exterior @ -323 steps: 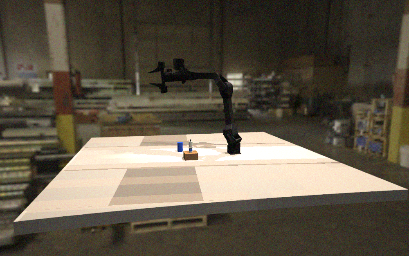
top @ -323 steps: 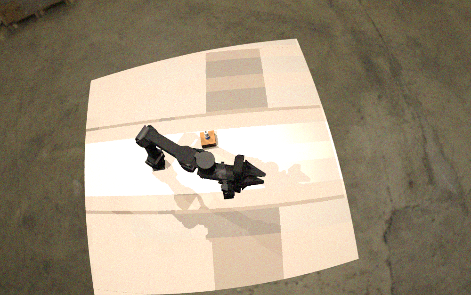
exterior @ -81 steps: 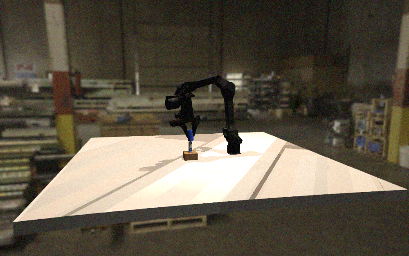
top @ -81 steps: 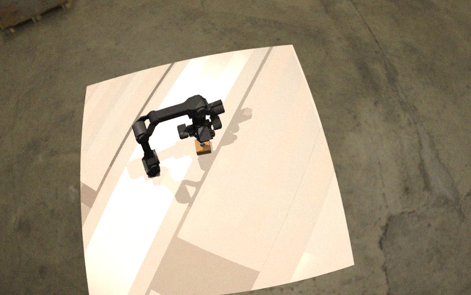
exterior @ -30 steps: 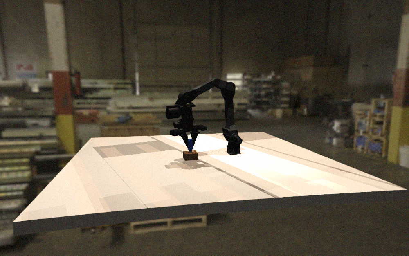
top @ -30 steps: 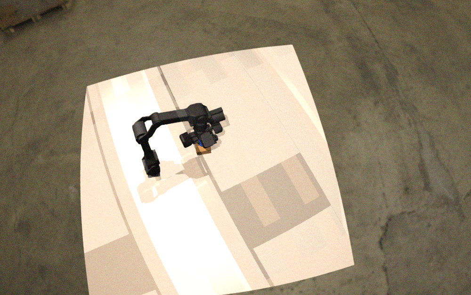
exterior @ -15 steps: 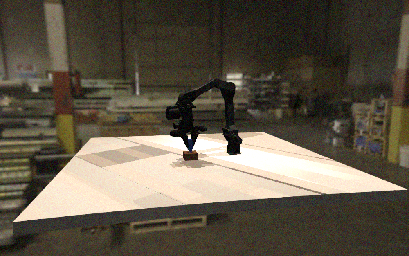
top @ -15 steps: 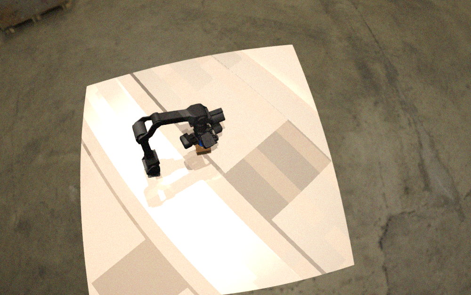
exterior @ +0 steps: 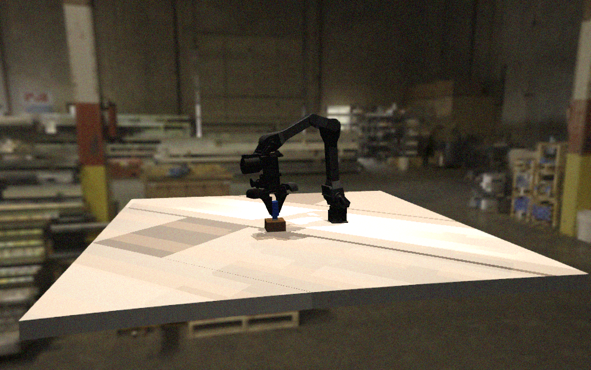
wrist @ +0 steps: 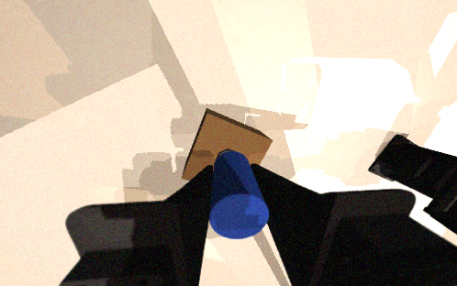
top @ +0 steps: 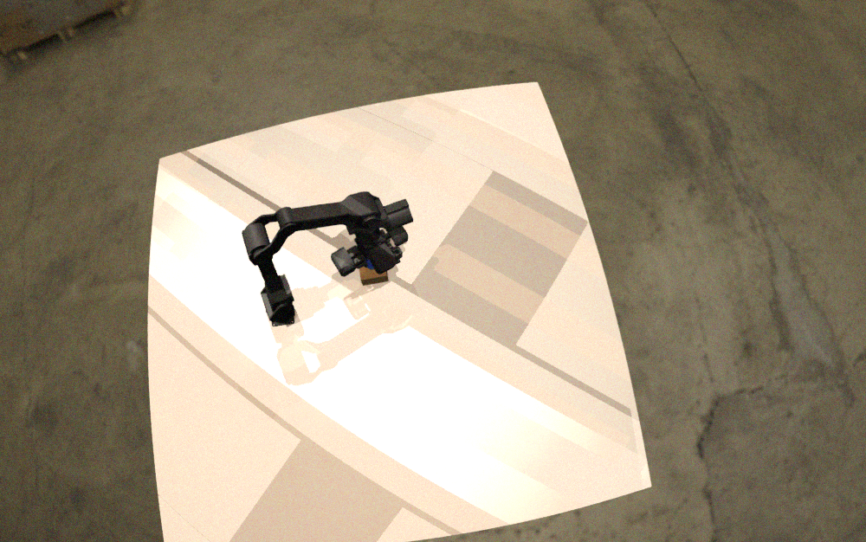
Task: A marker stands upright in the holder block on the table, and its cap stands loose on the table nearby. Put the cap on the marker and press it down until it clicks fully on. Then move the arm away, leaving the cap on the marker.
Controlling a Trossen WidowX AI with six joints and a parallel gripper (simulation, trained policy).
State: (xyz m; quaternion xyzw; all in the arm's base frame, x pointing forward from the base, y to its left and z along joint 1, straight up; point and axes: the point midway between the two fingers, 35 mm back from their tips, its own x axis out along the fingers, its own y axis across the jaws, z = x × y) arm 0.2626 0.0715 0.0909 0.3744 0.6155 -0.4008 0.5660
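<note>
The blue cap is 20 mm above my gripper tip. The rest, counted from my gripper tip: holder block: 40 mm below.
</note>
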